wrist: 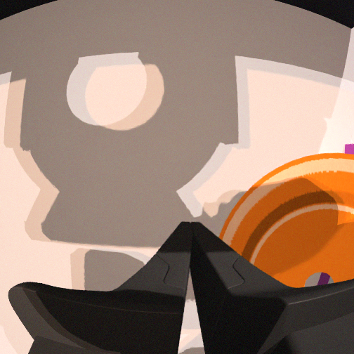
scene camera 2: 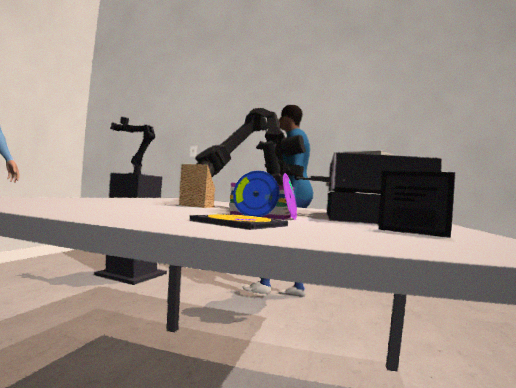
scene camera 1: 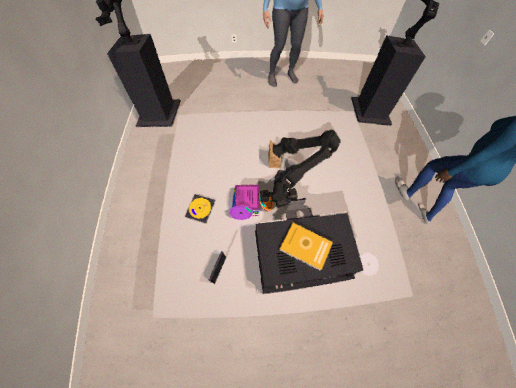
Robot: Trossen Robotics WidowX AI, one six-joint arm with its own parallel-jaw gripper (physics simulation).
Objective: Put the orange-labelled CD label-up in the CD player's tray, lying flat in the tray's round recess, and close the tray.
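Seen in the pictures: arm's base, origin of its link: point(scene camera 2: 199, 177) point(scene camera 1: 276, 151).
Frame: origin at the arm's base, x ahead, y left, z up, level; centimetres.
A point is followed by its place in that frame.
The orange CD point(scene camera 1: 268, 204) {y -3.4, x 30.7, z -6.7 cm} point(wrist: 295, 200) leans tilted near the purple case, its orange face and centre hole showing in the wrist view, cut off at the right edge. My gripper point(wrist: 189, 230) is shut and empty, its tips just left of the CD's edge in the wrist view. In scene camera 2 the fingers are hidden behind the discs. The black CD player point(scene camera 1: 270, 240) {y -2.9, x 54.5, z 8.1 cm} point(scene camera 2: 385, 167) {y -7.5, x 59.9, z 4.8 cm} stands on the table. Its thin tray point(scene camera 2: 319, 178) {y 4.8, x 40.4, z 1.7 cm} sticks out of the player toward the arm. The tray's recess is too unclear to judge.
A purple case point(scene camera 1: 246, 194) {y -15.2, x 27.7, z -1.9 cm} and a purple disc point(scene camera 1: 241, 213) point(scene camera 2: 289, 197) stand beside the CD, near a blue disc point(scene camera 2: 256, 194) {y -21.1, x 29.4, z -4.5 cm}. A yellow disc point(scene camera 1: 200, 207) {y -40.1, x 33.2, z -9.1 cm} lies on a black case. A wooden block point(scene camera 1: 274, 157) {y -0.9, x 4.7, z 0.1 cm} point(scene camera 2: 196, 186) {y -3.6, x 1.4, z -3.3 cm} and an upright black case point(scene camera 1: 217, 267) {y -25.8, x 66.0, z 0.0 cm} point(scene camera 2: 417, 203) {y -26.9, x 66.1, z -4.1 cm} stand apart.
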